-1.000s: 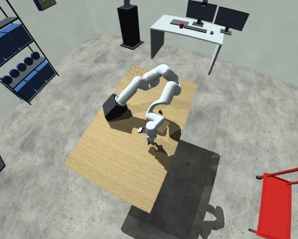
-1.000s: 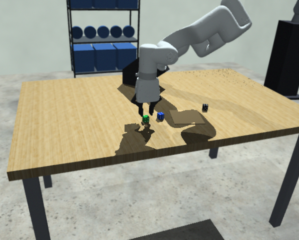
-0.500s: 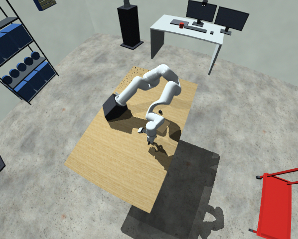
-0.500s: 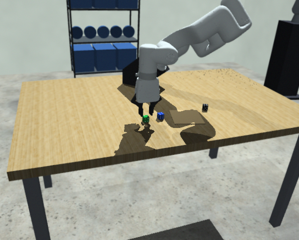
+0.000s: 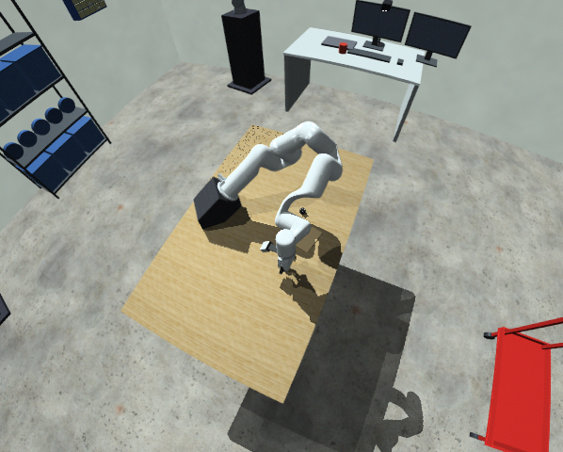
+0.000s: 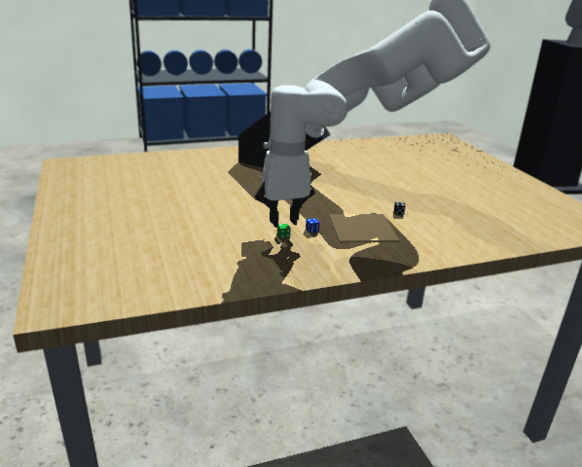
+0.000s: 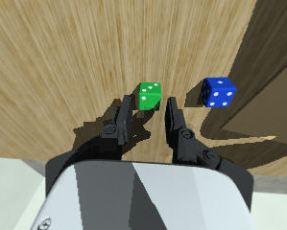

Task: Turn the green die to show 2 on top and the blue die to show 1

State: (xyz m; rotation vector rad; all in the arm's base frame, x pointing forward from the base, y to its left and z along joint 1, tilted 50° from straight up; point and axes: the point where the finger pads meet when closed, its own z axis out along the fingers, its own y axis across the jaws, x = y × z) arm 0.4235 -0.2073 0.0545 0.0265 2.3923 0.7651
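Now: the green die 4 cm below my hand. Also, from my hand: black die: 11 cm behind, 31 cm to the left, 4 cm below; tan mat: 3 cm behind, 20 cm to the left, 5 cm below; blue die: 2 cm behind, 7 cm to the left, 4 cm below.
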